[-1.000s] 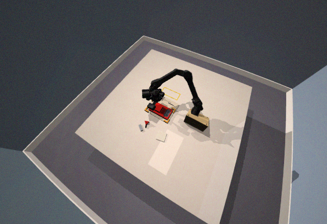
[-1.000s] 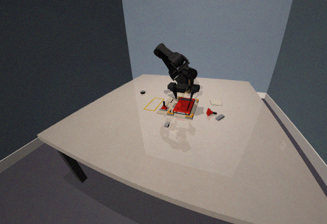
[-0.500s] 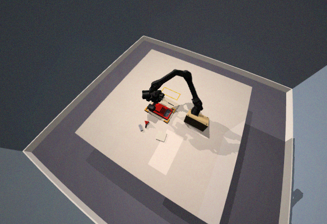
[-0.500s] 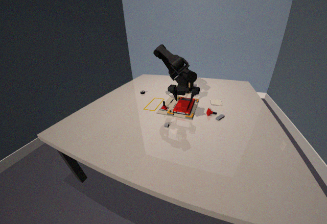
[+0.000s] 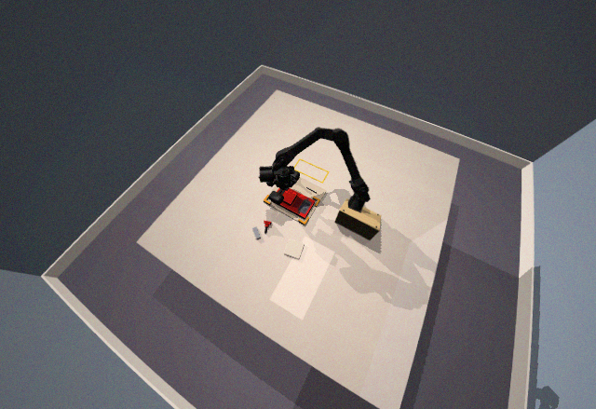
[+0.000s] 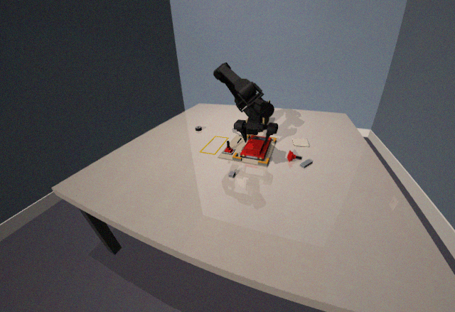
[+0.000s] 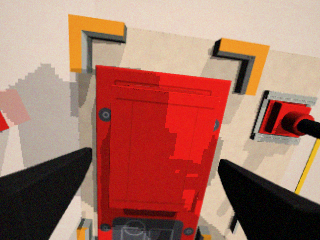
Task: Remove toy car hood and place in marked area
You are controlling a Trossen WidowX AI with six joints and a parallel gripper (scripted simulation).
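Right now the red hood is 1 cm below my gripper tip. From my gripper tip the other things lie so: white plate 14 cm behind, 22 cm to the left, 5 cm below.
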